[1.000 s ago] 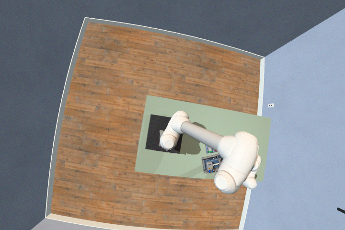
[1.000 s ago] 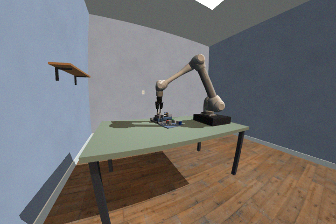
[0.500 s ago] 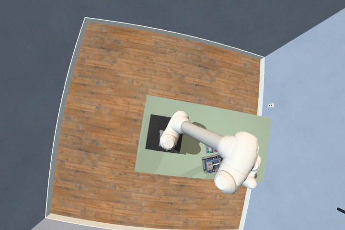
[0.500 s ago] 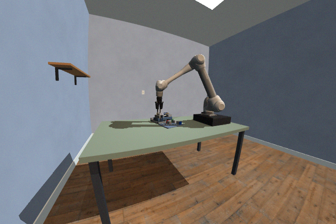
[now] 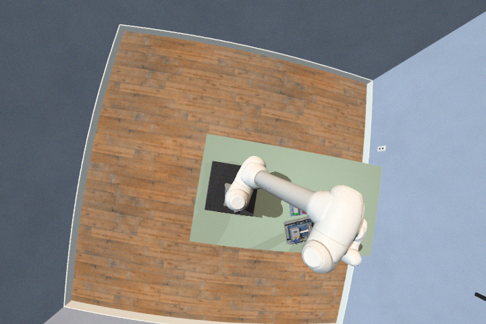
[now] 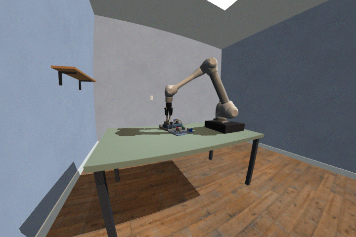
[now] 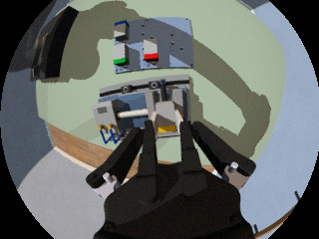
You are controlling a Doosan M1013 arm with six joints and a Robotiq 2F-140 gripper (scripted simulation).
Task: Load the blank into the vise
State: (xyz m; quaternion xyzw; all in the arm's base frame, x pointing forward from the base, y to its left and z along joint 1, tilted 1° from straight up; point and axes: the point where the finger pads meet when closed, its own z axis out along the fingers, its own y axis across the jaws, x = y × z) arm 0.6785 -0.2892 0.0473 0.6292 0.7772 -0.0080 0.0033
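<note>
The blank with yellow end lies 30 mm below my hand. Round my hand: red-ended blank (170 mm to the left, 110 mm below, 60 mm behind); green-ended blank (150 mm to the left, 150 mm behind, 110 mm below); blue infeed plate (210 mm to the left, 140 mm below, 60 mm behind).
</note>
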